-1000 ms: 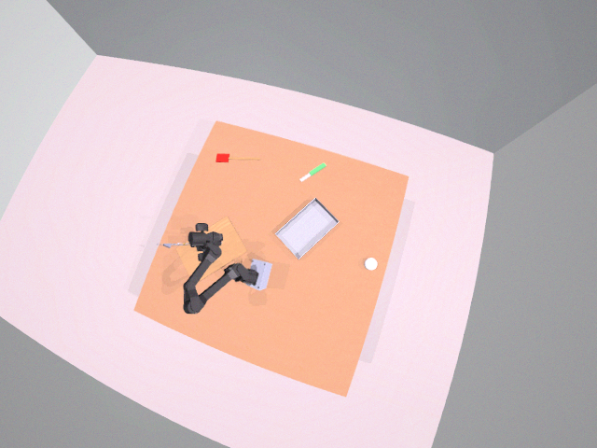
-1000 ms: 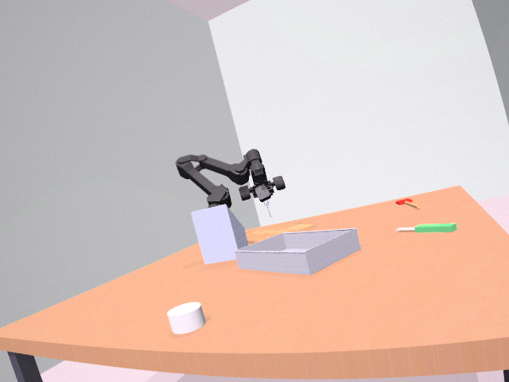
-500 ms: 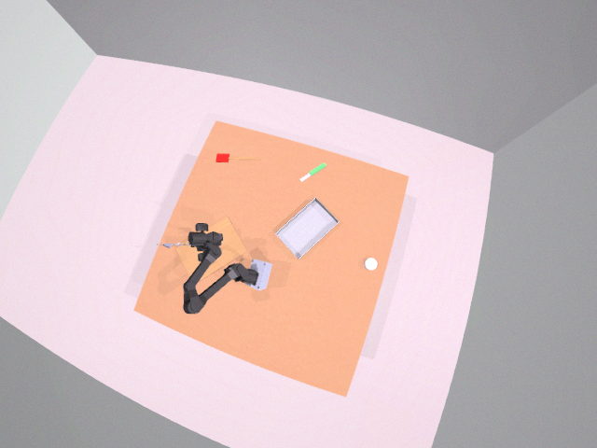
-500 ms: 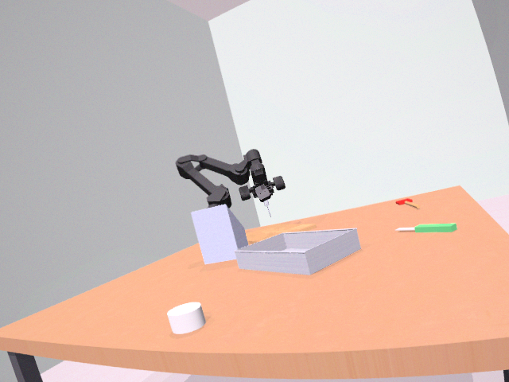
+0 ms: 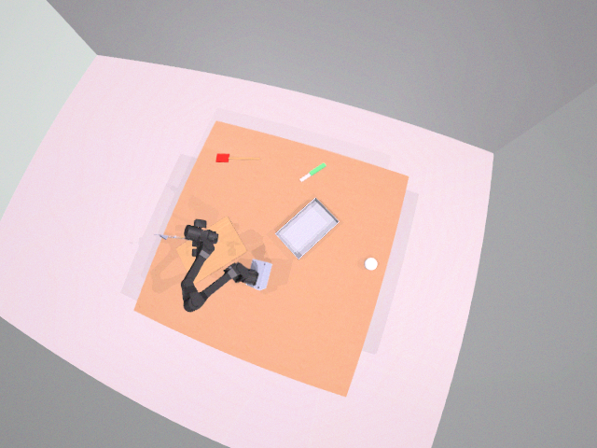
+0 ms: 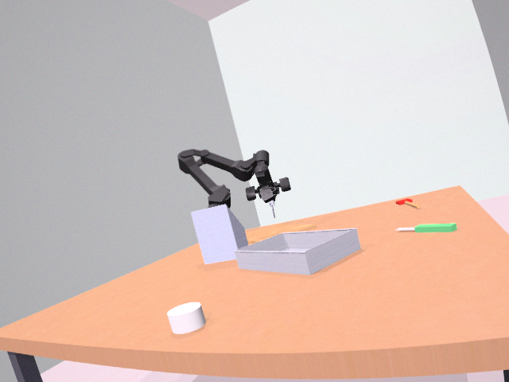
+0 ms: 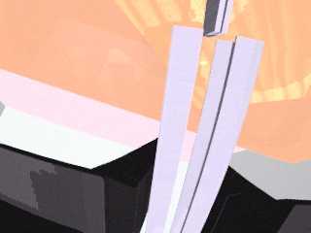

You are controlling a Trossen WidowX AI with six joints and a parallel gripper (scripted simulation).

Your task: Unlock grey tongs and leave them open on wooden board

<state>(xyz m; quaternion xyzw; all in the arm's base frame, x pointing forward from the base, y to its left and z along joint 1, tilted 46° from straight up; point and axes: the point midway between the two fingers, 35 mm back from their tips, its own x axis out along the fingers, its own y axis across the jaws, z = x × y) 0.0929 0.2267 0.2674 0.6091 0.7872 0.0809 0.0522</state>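
Now: the wooden board 2 cm behind my gripper tip, 5 cm to the right of it and 13 cm below it. The rest, counted from my gripper tip: white cylinder: 16 cm ahead, 94 cm to the right, 12 cm below; grey roasting tin: 25 cm ahead, 55 cm to the right, 11 cm below.
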